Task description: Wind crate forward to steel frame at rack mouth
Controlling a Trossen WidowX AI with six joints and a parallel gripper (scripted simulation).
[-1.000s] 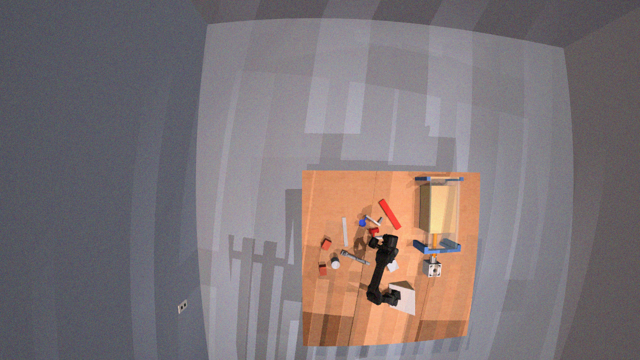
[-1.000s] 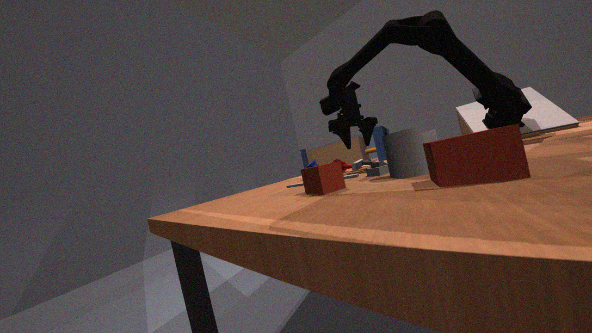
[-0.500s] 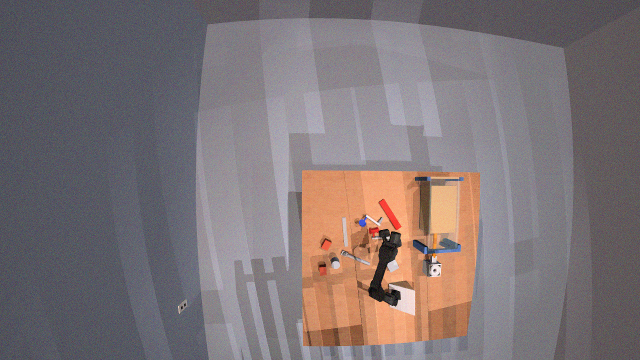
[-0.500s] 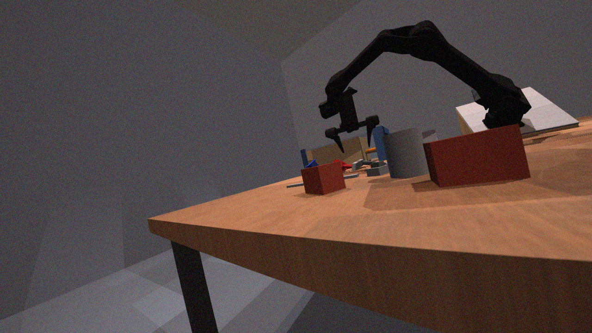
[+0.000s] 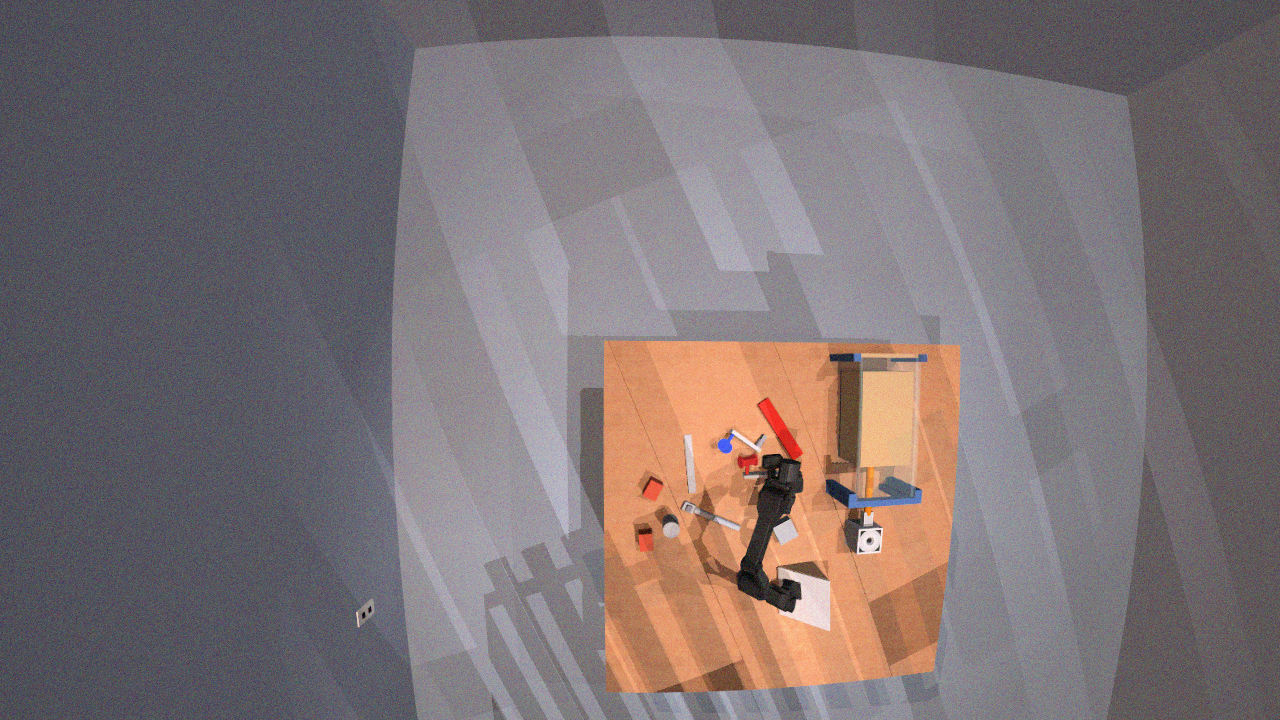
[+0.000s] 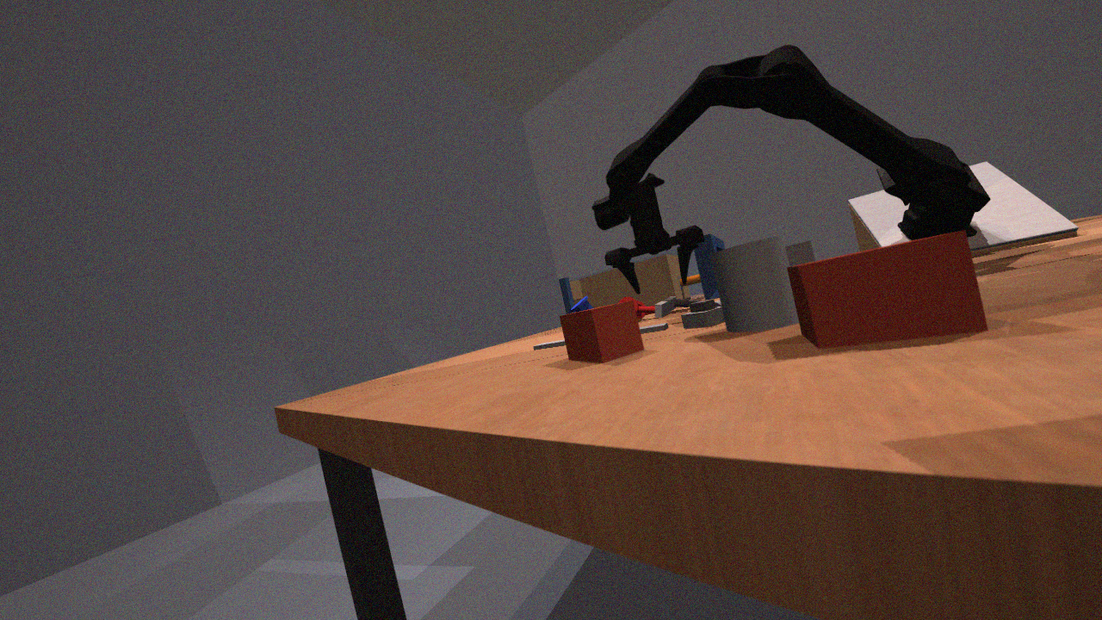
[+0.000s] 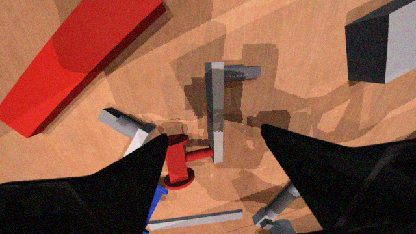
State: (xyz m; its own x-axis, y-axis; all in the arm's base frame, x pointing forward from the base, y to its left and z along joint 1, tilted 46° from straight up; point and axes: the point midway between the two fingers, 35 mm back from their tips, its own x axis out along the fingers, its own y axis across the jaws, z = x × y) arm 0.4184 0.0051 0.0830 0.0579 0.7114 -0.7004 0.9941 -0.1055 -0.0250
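The red-knobbed crank is 3 cm below my gripper tip, 1 cm to the left of it and 1 cm ahead of it. Round my gripper tip: red bar 14 cm ahead, 8 cm to the right, 4 cm below; then blue-knobbed crank 12 cm ahead, 6 cm to the left, 3 cm below; then red grip 5 cm to the left, 4 cm ahead, 3 cm below.
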